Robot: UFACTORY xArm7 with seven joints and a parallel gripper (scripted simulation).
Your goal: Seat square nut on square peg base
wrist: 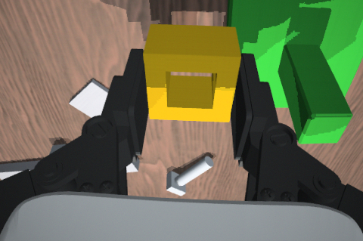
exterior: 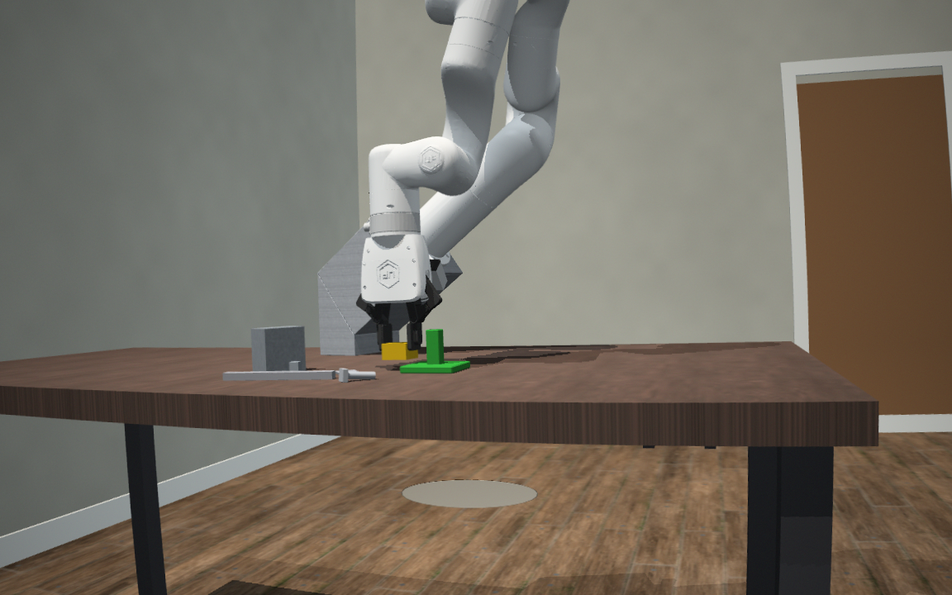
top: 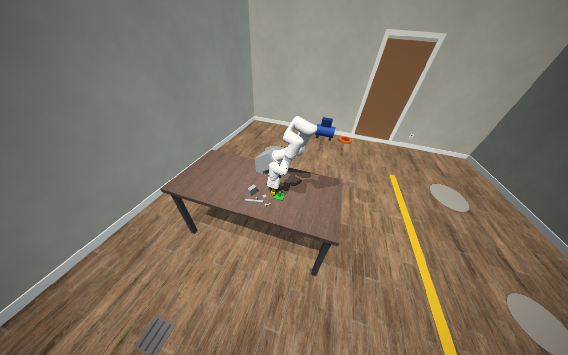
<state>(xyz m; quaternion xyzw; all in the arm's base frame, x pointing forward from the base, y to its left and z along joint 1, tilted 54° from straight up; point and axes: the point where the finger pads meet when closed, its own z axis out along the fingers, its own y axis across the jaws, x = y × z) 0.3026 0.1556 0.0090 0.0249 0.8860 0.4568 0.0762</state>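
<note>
My hand is 60 mm to the left of the small grey square tile, 50 mm short of it and 50 mm above it. The rest, counted from my hand: grey bolt: 140 mm ahead, 40 mm below; grey block: 180 mm to the right, 70 mm ahead, 10 mm below; flat grey bar: 140 mm ahead, 120 mm to the right, 40 mm below.
</note>
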